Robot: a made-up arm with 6 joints. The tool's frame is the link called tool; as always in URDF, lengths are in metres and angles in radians.
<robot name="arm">
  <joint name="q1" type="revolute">
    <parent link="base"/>
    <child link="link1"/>
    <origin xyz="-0.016 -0.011 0.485" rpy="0 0 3.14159"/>
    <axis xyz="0 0 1"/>
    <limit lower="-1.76" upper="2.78"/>
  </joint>
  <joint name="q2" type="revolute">
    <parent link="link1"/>
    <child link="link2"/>
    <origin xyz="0.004 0.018 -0.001" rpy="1.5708 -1.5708 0"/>
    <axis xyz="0 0 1"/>
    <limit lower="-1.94" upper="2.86"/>
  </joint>
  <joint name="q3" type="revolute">
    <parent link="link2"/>
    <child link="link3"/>
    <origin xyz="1.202 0.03 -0.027" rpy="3.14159 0 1.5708"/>
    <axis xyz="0 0 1"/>
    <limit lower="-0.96" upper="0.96"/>
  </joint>
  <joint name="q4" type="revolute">
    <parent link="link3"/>
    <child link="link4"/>
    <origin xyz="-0.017 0.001 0.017" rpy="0 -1.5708 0"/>
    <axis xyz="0 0 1"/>
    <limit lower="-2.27" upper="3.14"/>
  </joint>
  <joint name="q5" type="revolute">
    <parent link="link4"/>
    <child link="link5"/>
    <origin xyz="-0.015 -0.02 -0.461" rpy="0 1.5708 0"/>
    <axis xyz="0 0 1"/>
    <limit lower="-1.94" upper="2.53"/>
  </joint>
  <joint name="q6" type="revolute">
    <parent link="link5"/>
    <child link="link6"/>
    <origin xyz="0.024 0.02 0.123" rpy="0 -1.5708 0"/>
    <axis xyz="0 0 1"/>
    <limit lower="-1.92" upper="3"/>
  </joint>
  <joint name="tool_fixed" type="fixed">
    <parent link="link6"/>
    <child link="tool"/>
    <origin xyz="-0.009 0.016 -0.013" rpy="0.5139 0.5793 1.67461"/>
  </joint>
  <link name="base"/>
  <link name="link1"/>
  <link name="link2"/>
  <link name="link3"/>
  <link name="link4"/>
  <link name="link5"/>
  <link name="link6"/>
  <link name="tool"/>
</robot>
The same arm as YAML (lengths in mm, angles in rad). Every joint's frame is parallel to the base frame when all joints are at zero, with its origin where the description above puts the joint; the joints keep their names.
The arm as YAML. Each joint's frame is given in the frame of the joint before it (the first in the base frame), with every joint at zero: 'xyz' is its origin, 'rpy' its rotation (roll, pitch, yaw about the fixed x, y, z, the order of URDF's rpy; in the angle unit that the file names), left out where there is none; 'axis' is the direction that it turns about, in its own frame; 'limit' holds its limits. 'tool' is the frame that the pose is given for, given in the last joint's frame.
units:
  length: mm
  angle: rad
joints:
  - name: q1
    type: revolute
    origin:
      xyz: [-16.0, -11.0, 485.0]
    axis: [0.0, 0.0, 1.0]
    limit:
      lower: -1.76
      upper: 2.78
  - name: q2
    type: revolute
    origin:
      xyz: [-4.0, -18.0, -1.0]
    axis: [0.0, 1.0, 0.0]
    limit:
      lower: -1.94
      upper: 2.86
  - name: q3
    type: revolute
    origin:
      xyz: [30.0, -27.0, 1202.0]
    axis: [0.0, -1.0, 0.0]
    limit:
      lower: -0.96
      upper: 0.96
  - name: q4
    type: revolute
    origin:
      xyz: [-17.0, -17.0, 1.0]
    axis: [-1.0, 0.0, 0.0]
    limit:
      lower: -2.27
      upper: 3.14
  - name: q5
    type: revolute
    origin:
      xyz: [461.0, 15.0, -20.0]
    axis: [0.0, -1.0, 0.0]
    limit:
      lower: -1.94
      upper: 2.53
  - name: q6
    type: revolute
    origin:
      xyz: [24.0, -123.0, 20.0]
    axis: [-1.0, 0.0, 0.0]
    limit:
      lower: -1.92
      upper: 3.0
tool:
  origin:
    xyz: [13.0, 9.0, 16.0]
    rpy: [0.3258, -0.9833, 0.1571]

